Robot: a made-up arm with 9 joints.
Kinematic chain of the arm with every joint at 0, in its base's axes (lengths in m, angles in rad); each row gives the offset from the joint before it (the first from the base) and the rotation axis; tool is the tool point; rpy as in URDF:
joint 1: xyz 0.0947 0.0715 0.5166 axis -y
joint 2: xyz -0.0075 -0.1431 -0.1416 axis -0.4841 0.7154 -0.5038
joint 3: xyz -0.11 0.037 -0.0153 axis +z
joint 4: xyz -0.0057 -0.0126 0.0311 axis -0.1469 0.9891 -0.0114
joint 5: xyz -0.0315 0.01 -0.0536 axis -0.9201 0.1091 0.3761
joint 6: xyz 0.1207 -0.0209 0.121 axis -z
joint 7: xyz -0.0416 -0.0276 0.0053 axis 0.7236 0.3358 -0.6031
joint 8: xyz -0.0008 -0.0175 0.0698 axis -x
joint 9: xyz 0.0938 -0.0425 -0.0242 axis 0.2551 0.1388 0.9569
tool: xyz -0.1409 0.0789 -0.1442 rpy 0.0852 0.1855 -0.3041
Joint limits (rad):
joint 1: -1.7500..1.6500
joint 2: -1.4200..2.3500
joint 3: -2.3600..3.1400
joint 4: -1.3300..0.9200
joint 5: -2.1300..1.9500
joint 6: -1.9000..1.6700
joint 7: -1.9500..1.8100
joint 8: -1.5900..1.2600
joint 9: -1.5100..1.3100
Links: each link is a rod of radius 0.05 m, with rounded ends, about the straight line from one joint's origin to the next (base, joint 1, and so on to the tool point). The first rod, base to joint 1, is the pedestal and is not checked.
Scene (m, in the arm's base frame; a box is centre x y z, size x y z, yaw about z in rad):
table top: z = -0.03
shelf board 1: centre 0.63 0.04 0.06 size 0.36 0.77 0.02 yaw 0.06
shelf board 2: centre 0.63 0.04 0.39 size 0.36 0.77 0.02 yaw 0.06
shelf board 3: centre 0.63 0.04 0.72 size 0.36 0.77 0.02 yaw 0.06
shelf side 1: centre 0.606 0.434 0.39 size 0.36 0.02 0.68 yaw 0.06
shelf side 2: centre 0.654 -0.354 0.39 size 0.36 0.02 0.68 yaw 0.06
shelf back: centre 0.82 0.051 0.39 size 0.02 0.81 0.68 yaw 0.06
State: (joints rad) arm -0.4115 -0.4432 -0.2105 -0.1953 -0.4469 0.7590 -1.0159 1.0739 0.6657
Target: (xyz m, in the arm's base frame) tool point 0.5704 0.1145 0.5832
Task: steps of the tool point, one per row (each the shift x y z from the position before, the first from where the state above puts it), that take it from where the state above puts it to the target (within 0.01 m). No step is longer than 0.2 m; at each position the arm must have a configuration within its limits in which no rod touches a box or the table.
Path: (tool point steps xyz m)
1: 0.0225 0.0902 0.0706
2: 0.0406 0.1228 0.0395
3: 0.0730 0.1285 0.0081
4: 0.1107 0.1061 -0.0125
5: 0.1400 0.0614 -0.0180
6: 0.1499 0.0062 -0.0122
7: 0.1365 -0.0457 -0.0040
8: 0.1039 -0.0817 -0.0022

